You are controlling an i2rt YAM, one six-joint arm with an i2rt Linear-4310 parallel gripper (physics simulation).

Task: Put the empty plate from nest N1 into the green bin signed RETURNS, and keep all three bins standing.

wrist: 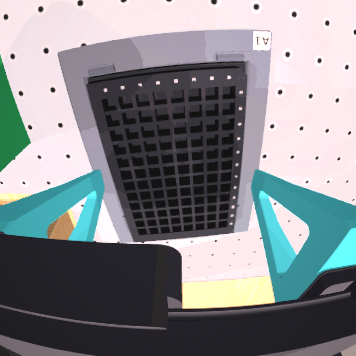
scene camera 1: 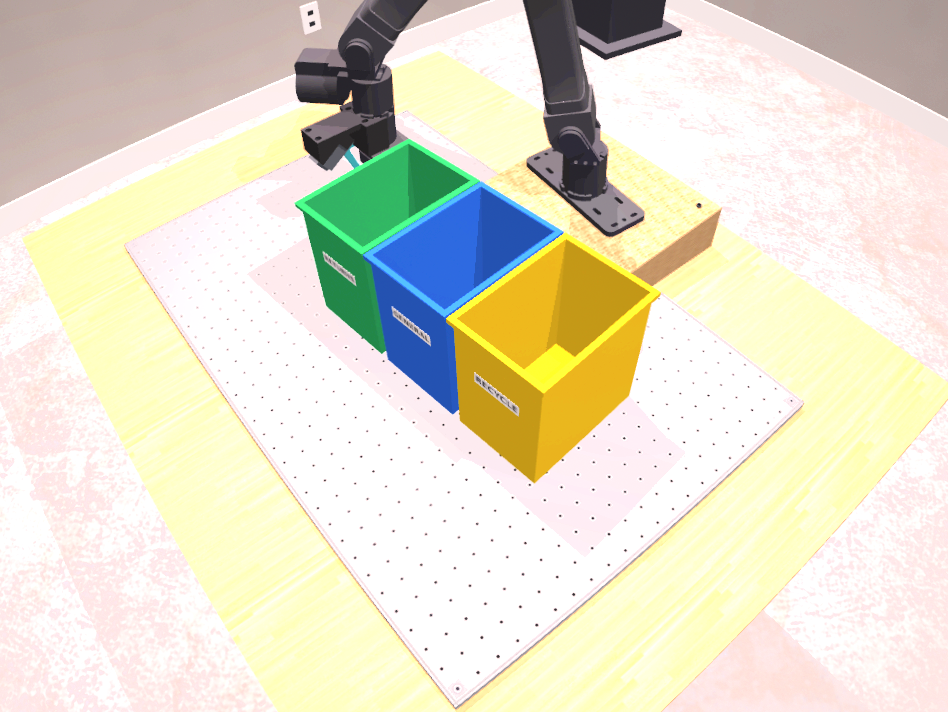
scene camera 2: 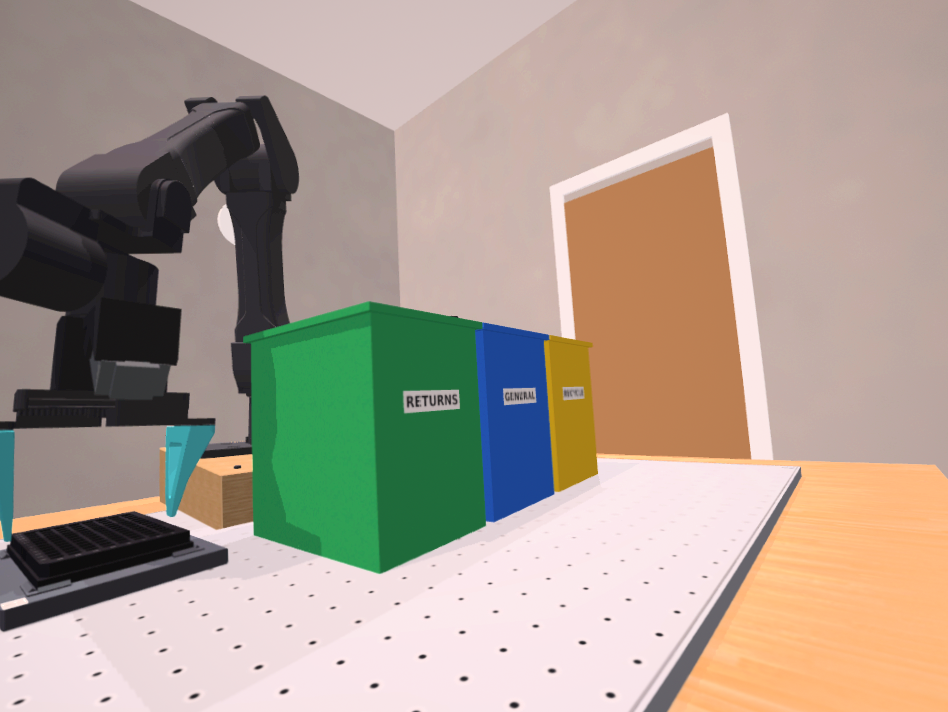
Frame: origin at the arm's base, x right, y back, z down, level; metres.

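Where they show: gripper, fingertip midpoint: [wrist: 177, 177] [scene camera 2: 97, 527]; arm's base, link origin: [scene camera 1: 583, 190].
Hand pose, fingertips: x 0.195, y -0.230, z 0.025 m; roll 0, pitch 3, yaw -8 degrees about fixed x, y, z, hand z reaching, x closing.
Observation:
Things, the pixels of their top centre, and the offset from my fingertips. Level surfaces: height alone.
- grey nest, top centre: [wrist: 175, 166] [scene camera 2: 97, 547] dx +0.000, dy +0.001, dz +0.015 m
- green RETURNS bin, top centre: [scene camera 2: 361, 329] [scene camera 1: 387, 191] dx -0.186, dy -0.071, dz -0.150 m
- blue GENERAL bin, top centre: [scene camera 1: 464, 242] [scene camera 2: 453, 340] dx -0.315, dy -0.045, dz -0.150 m
- yellow RECYCLE bin, top centre: [scene camera 1: 555, 304] [scene camera 2: 513, 347] dx -0.445, dy -0.018, dz -0.150 m
- perforated board, surface height: dz +0.030 m
The dark, gridded plate [scene camera 2: 99, 536] [wrist: 175, 145] lies in a grey nest [scene camera 2: 153, 576] [wrist: 165, 47] marked A1; its wells look empty. No N1 sign can be read. My gripper [scene camera 2: 88, 527] [wrist: 177, 177] is open, its teal fingertips apart on either side of the plate, with gaps to both long sides in the wrist view. In scene camera 1 the plate is hidden and one finger shows partly behind the green bin. The green RETURNS bin [scene camera 1: 344, 302] [scene camera 2: 321, 436] [wrist: 10, 120], blue GENERAL bin [scene camera 1: 421, 371] [scene camera 2: 517, 452] and yellow RECYCLE bin [scene camera 1: 590, 383] [scene camera 2: 574, 444] stand upright.
The three bins form a close row on the perforated board [scene camera 1: 367, 490] [scene camera 2: 459, 643], with the green one nearest the nest. The arm's base plate [scene camera 1: 622, 216] is on a wooden block [scene camera 1: 682, 239] [scene camera 2: 229, 498] behind the bins.

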